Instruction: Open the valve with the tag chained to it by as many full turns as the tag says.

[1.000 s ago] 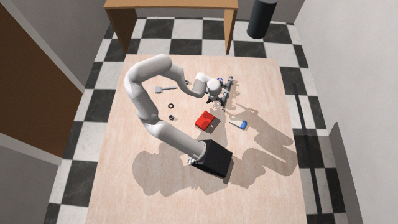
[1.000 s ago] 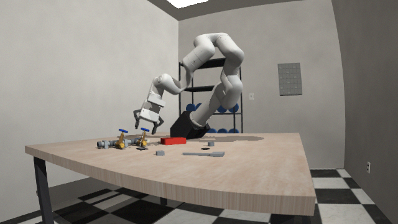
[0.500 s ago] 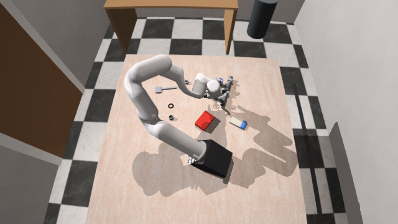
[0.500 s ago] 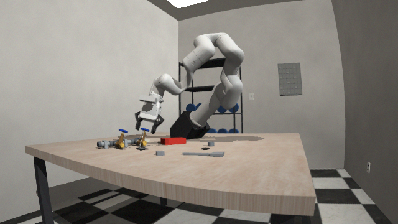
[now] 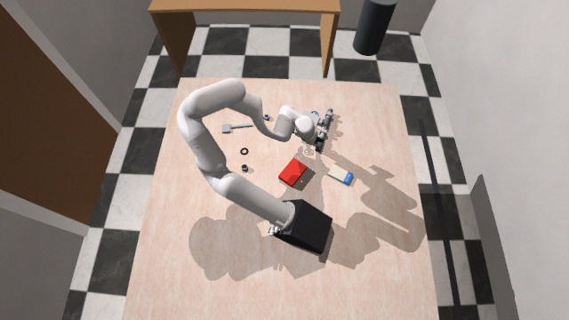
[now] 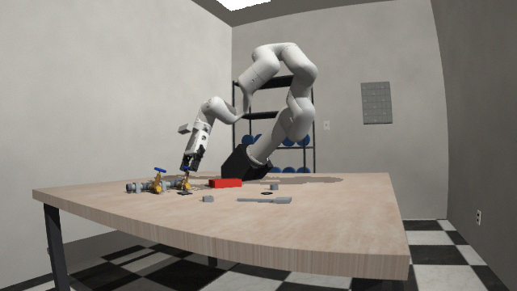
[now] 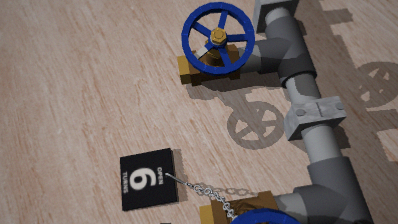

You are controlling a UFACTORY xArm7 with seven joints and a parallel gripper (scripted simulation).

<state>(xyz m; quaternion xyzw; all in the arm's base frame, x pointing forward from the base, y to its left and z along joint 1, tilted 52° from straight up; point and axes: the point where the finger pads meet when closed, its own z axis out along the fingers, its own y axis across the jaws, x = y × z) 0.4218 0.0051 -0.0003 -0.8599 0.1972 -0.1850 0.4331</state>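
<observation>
The black tag lies 70 mm ahead of my hand, 60 mm to the left of it and 80 mm below it. Round my hand: red block: 170 mm behind, 20 mm to the left, 70 mm below; then white box: 120 mm behind, 200 mm to the right, 80 mm below; then grey flat tool: 390 mm to the left, 80 mm below.
</observation>
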